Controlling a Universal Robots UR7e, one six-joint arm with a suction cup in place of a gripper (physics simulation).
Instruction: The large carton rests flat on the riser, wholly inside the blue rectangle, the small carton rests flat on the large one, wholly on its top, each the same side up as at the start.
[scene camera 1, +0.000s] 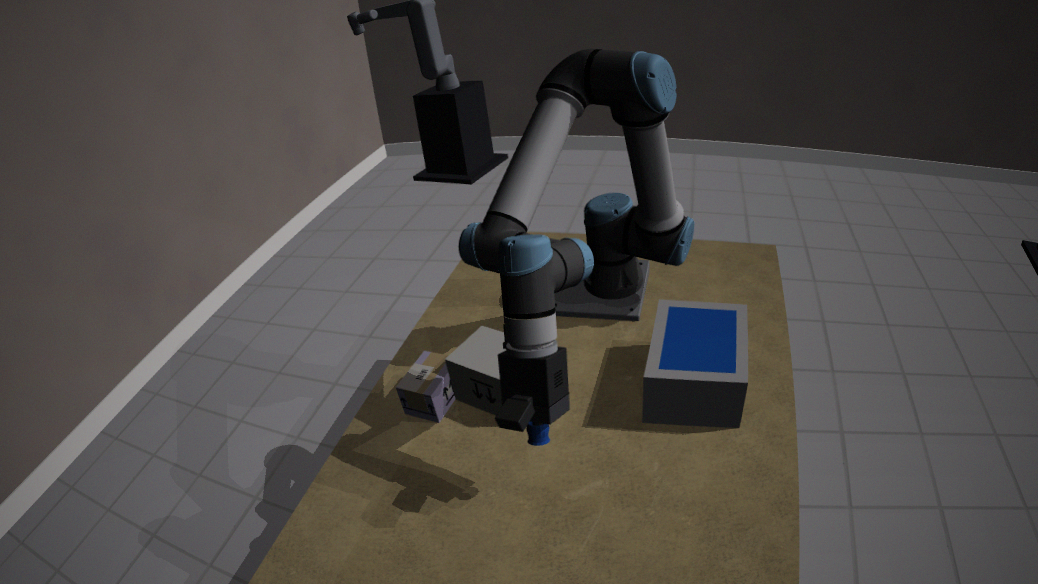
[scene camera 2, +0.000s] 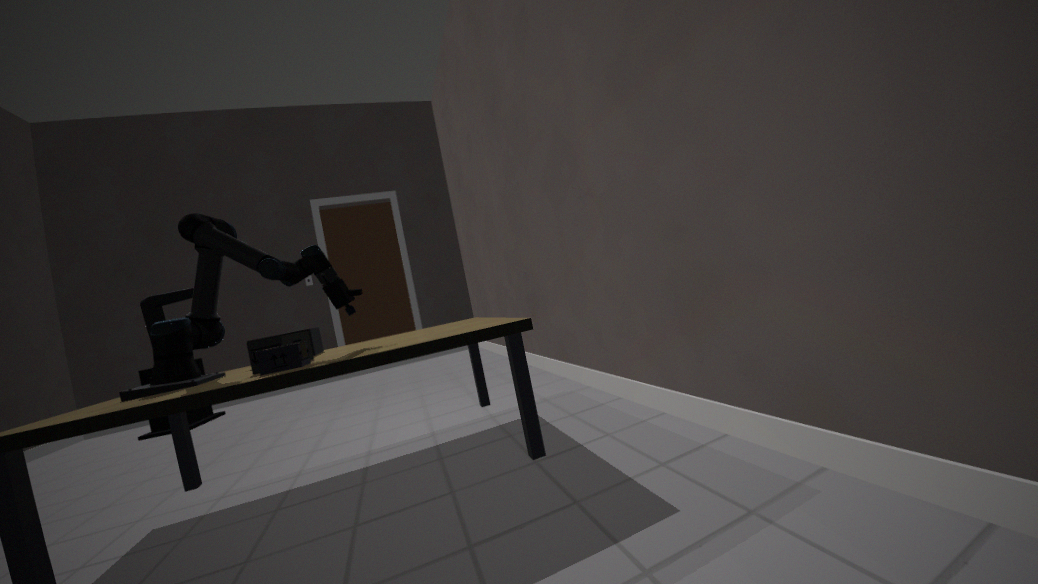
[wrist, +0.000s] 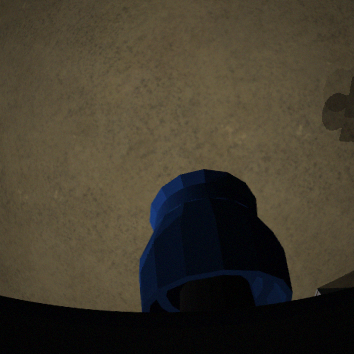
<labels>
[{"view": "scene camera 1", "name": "small carton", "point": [426, 392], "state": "on the table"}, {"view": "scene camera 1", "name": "large carton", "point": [473, 367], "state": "on the table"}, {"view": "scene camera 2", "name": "small carton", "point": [292, 356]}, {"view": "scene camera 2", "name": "large carton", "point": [253, 347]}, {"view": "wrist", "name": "my suction cup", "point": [205, 223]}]
</labels>
